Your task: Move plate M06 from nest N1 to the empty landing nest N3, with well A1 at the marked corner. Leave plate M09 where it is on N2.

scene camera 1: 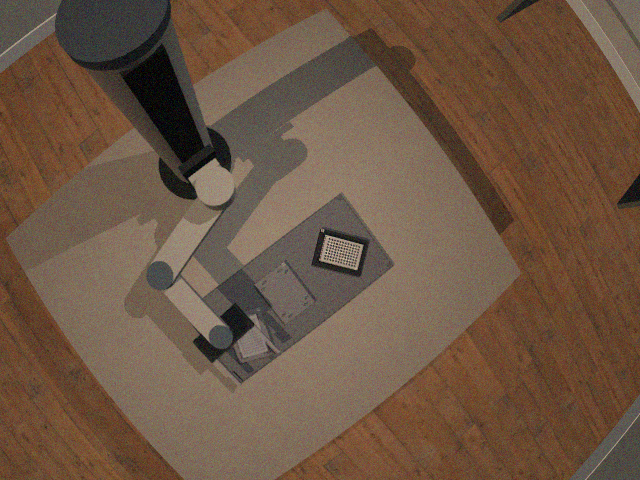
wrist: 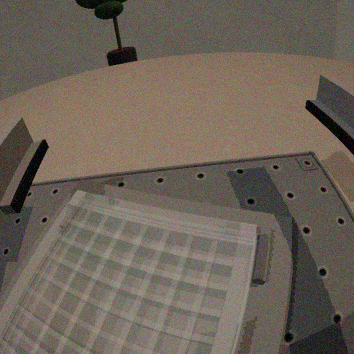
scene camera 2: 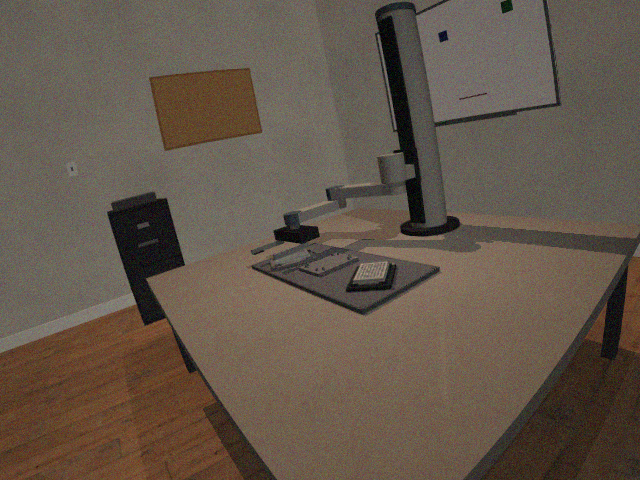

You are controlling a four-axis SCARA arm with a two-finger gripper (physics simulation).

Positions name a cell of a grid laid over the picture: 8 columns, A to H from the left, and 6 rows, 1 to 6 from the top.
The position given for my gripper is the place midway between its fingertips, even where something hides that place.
My gripper (scene camera 1: D5) holds nothing. Also in view: a clear well plate (wrist: C5). Further things: a black-framed white well plate (scene camera 1: E4).
My gripper also shows in the wrist view (wrist: E2) and in scene camera 2 (scene camera 2: D4). The wrist view misses the black-framed white well plate: it is out of frame.
